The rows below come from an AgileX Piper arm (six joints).
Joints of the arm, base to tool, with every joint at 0 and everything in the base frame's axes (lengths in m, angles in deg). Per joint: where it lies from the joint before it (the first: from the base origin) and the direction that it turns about. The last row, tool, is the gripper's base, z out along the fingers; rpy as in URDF.
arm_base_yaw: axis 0 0 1 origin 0.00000 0.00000 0.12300
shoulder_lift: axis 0 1 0 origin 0.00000 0.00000 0.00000
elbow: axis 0 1 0 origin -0.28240 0.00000 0.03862
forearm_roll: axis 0.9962 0 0.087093 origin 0.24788 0.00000 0.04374
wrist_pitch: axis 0 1 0 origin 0.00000 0.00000 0.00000
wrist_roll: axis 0.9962 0 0.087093 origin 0.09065 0.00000 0.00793
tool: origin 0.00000 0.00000 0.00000 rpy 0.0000 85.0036 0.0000
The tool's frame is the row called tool.
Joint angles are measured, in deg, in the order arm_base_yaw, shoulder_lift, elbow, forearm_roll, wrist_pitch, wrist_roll. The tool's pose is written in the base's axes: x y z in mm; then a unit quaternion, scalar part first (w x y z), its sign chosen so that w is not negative. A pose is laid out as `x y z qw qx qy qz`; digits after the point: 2 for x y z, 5 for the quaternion.
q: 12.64 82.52 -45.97 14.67 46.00 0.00
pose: 237.82 70.32 208.51 0.09575 -0.03080 0.98859 0.11213
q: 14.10 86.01 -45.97 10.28 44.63 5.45
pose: 243.27 72.87 192.74 0.07671 -0.01714 0.99347 0.08265
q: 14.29 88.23 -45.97 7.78 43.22 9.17
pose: 248.08 71.89 182.85 0.07079 0.00096 0.99529 0.06617
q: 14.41 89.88 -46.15 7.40 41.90 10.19
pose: 252.31 72.91 176.35 0.06962 0.00770 0.99554 0.06316
